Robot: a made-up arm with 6 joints.
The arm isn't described. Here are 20 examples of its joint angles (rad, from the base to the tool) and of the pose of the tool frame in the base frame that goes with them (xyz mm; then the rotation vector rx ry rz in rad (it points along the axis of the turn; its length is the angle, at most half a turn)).
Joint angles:
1: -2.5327 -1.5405 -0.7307 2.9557 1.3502 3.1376
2: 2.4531 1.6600 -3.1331 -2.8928 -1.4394 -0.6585
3: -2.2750 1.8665 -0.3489 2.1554 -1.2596 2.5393
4: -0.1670 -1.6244 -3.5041 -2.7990 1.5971 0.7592
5: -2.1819 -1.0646 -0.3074 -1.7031 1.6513 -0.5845
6: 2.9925 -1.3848 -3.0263 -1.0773 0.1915 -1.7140
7: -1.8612 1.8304 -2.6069 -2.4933 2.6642 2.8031
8: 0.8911 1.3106 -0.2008 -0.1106 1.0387 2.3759
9: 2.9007 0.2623 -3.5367 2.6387 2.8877 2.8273
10: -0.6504 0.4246 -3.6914 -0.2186 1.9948 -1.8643
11: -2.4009 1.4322 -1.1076 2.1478 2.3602 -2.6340
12: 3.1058 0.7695 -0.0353 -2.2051 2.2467 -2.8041
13: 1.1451 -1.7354 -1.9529 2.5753 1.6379 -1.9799
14: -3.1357 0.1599 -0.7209 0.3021 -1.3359 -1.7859
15: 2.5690 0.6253 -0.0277 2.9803 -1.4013 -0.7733
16: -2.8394 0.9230 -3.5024 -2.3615 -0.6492 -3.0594
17: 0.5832 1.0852 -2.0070 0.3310 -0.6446 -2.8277
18: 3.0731 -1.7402 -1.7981 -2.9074 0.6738 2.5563
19: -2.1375 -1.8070 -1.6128 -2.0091 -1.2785 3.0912
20: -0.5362 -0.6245 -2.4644 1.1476 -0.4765 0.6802
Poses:
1: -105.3 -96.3 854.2 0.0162 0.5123 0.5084
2: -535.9 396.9 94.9 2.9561 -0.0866 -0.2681
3: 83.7 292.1 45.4 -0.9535 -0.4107 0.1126
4: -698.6 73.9 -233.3 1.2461 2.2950 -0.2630
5: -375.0 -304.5 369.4 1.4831 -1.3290 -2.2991
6: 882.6 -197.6 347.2 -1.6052 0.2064 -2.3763
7: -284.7 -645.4 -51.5 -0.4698 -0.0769 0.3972
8: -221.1 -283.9 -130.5 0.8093 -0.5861 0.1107
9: 170.6 -105.1 818.2 0.6377 2.9817 -0.1897
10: 49.8 -80.3 969.2 1.6635 0.8841 0.3072
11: -100.1 -272.0 -351.4 0.4197 -1.1634 2.1230
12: 17.4 128.5 -197.0 -0.3513 -1.4208 -0.7941
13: -373.7 -652.2 630.3 2.2510 -0.4021 -1.0514
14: -545.4 40.1 167.1 0.8927 -1.1534 -1.6235
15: 104.5 -40.4 -0.6 1.2802 0.3093 1.6346
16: -443.8 -252.5 805.5 0.1671 -1.1738 1.1660
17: 724.8 417.9 144.4 0.1562 1.6449 0.7419
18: 604.7 -41.1 810.0 -0.3059 1.0243 -0.3474
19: 334.5 274.0 643.6 1.2895 -0.3905 1.6554
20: -277.9 10.7 1026.4 0.5281 0.0364 -1.8249
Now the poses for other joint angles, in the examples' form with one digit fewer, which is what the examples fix.
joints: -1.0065 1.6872 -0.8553 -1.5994 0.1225 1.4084
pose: -38 215 -394 -2.398 0.960 1.027
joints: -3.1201 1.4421 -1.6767 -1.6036 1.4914 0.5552
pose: -498 107 -396 -0.829 1.826 1.754
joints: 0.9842 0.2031 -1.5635 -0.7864 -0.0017 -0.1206
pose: 368 681 470 -1.406 -1.950 -1.945
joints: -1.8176 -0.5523 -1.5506 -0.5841 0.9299 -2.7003
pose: -137 -450 847 1.969 0.978 -1.540
